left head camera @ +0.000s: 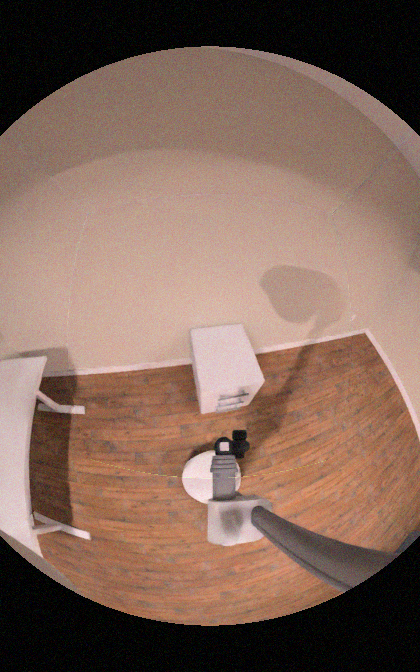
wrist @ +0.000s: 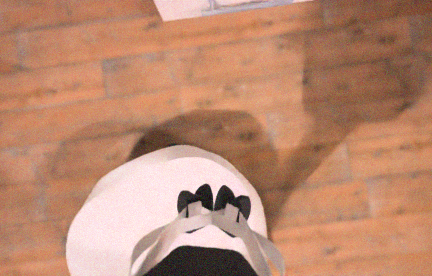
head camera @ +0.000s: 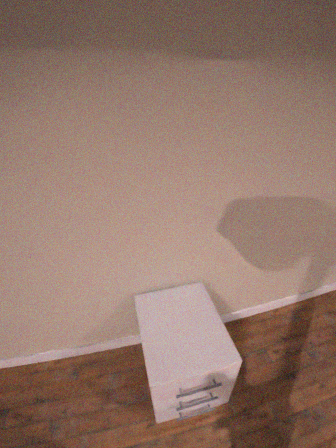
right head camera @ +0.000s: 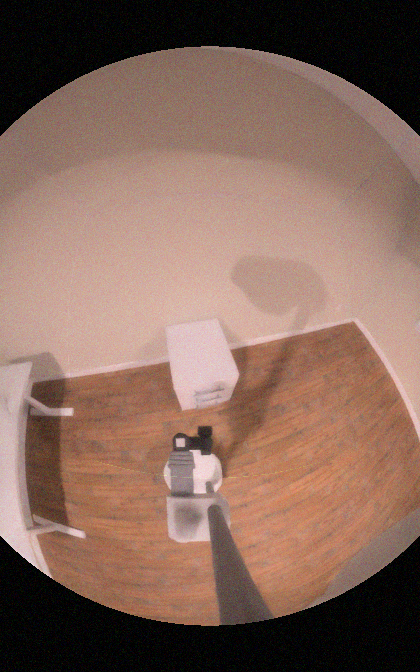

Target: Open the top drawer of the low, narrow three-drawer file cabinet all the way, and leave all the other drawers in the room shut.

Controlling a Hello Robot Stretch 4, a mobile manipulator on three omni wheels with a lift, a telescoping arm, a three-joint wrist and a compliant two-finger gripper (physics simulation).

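Where they show: gripper, fingertip midpoint: (wrist: 214,200); robot's base, origin of the base link: (left head camera: 210,475).
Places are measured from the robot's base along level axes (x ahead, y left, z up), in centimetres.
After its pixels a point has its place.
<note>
The low white three-drawer cabinet (head camera: 187,335) {x 76.7, y -9.4, z 49.3 cm} (left head camera: 222,352) {x 83.5, y -5.6, z 49.3 cm} (right head camera: 200,350) (wrist: 177,11) {x 54.0, y 4.2, z 5.4 cm} stands against the wall, its front toward me. Its three grey bar handles show one above another; the top handle (head camera: 199,390) {x 54.1, y -12.6, z 40.4 cm} is uppermost. All three drawer fronts look flush and shut. My gripper (wrist: 214,200) {x 17.2, y -8.7, z 45.7 cm} points down over my round white base, well short of the cabinet and apart from its handles. Its fingers are nearly together, with a narrow gap and nothing between them. In the two side head views the wrist hides the fingers.
My round white base (left head camera: 194,477) {x -0.2, y 11.6, z 18.7 cm} (right head camera: 216,472) (wrist: 125,215) {x 6.7, y 9.0, z 18.7 cm} is on the wood floor in front of the cabinet. A white table (left head camera: 15,450) {x -13.1, y 118.1, z 69.3 cm} (right head camera: 11,440) with splayed metal legs stands at the left. The wall runs behind the cabinet and meets another at the right.
</note>
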